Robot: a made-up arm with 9 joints. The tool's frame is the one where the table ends. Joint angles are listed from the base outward.
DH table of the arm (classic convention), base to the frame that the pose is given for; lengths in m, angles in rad. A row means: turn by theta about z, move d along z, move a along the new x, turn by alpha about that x. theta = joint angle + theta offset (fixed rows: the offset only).
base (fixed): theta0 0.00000  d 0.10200  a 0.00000  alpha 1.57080
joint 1: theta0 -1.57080  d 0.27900  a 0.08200  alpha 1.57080
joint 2: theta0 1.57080  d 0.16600  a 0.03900  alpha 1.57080
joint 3: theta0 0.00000  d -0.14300  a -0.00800  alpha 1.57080
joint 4: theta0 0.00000  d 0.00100  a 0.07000  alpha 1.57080
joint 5: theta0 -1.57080  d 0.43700  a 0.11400  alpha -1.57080
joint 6: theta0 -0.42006  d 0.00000  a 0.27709  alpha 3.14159
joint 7: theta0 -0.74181  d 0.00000  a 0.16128  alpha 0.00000
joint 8: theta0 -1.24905  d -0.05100  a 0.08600  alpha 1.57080
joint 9: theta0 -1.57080  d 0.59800  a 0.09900  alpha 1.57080
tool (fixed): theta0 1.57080  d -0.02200  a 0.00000  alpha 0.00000
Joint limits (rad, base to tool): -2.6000..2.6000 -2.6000..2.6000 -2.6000..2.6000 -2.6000..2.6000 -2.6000..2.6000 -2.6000..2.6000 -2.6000..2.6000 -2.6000..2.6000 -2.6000..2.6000
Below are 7 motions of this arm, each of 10 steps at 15 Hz.
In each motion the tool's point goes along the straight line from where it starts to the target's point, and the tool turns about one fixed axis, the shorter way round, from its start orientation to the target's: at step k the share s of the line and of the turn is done. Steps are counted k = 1, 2, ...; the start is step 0. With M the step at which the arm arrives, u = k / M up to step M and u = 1 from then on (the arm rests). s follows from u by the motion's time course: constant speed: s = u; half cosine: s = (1 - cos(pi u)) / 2; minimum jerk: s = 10 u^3 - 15 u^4 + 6 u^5.
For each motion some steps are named. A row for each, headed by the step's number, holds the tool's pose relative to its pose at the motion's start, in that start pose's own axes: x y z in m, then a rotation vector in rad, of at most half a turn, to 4 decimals.
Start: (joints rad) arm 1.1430 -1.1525 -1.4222 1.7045 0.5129 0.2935 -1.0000 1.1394 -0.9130
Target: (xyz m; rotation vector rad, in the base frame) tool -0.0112 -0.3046 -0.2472 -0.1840 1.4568 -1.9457
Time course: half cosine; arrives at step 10
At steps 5, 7, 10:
5: -0.1840 0.2020 -0.1101 -0.0469 0.0130 0.5854
7: -0.2922 0.3208 -0.1748 -0.0744 0.0207 0.9294
10: -0.3681 0.4041 -0.2202 -0.0937 0.0261 1.1707

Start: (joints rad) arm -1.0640 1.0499 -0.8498 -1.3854 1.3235 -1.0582 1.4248 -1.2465 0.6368
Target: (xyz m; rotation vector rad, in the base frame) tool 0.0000 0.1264 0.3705 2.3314 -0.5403 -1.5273
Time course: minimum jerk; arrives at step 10
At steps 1, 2, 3, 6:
1: 0.0001 -0.0007 -0.0019 -0.0016 -0.0024 -0.0024
2: 0.0010 -0.0048 -0.0130 -0.0107 -0.0163 -0.0160
3: 0.0027 -0.0135 -0.0365 -0.0303 -0.0458 -0.0450
6: 0.0115 -0.0565 -0.1527 -0.1267 -0.1919 -0.1882

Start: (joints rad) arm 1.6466 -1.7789 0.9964 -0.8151 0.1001 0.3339 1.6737 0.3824 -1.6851
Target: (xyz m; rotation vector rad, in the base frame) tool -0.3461 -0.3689 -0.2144 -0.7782 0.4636 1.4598
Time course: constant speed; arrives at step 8
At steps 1, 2, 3, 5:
1: -0.0030 -0.0171 0.0479 0.0790 -0.0028 0.0117
2: -0.0060 -0.0341 0.0958 0.1580 -0.0056 0.0233
3: -0.0090 -0.0512 0.1436 0.2371 -0.0085 0.0350
5: -0.0150 -0.0854 0.2394 0.3951 -0.0141 0.0584

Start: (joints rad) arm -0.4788 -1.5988 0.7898 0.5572 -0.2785 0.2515 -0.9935 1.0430 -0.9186
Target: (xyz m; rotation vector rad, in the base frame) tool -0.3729 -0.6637 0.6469 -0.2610 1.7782 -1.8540
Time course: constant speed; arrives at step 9
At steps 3, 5, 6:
3: -0.2905 0.0461 0.0289 -0.0159 -0.0671 -0.4290
5: -0.4842 0.0768 0.0482 -0.0265 -0.1118 -0.7150
6: -0.5810 0.0921 0.0578 -0.0318 -0.1342 -0.8580

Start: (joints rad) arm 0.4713 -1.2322 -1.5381 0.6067 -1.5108 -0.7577 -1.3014 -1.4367 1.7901
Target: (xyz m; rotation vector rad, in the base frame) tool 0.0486 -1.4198 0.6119 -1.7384 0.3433 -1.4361
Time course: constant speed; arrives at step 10
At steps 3, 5, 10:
3: -0.0171 -0.0289 -0.0508 0.3275 -0.0429 -0.1535
5: -0.0285 -0.0481 -0.0847 0.5459 -0.0716 -0.2559
10: -0.0571 -0.0962 -0.1694 1.0917 -0.1431 -0.5118

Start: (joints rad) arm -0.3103 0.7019 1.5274 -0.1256 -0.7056 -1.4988 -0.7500 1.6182 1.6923
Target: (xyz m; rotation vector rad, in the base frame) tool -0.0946 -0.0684 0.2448 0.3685 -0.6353 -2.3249
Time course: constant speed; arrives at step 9
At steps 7, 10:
7: -0.1562 0.5121 -0.0846 -0.5915 -0.6754 0.9758
10: -0.2008 0.6584 -0.1087 -0.7605 -0.8684 1.2546

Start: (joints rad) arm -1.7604 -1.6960 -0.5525 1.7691 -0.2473 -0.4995 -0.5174 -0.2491 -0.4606
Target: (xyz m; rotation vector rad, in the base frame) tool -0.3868 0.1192 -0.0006 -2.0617 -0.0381 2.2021
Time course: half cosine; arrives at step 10
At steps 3, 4, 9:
3: 0.0015 -0.0095 -0.0482 0.0644 -0.0496 0.0248
4: 0.0026 -0.0159 -0.0809 0.1080 -0.0831 0.0415
9: 0.0073 -0.0448 -0.2283 0.3050 -0.2347 0.1173

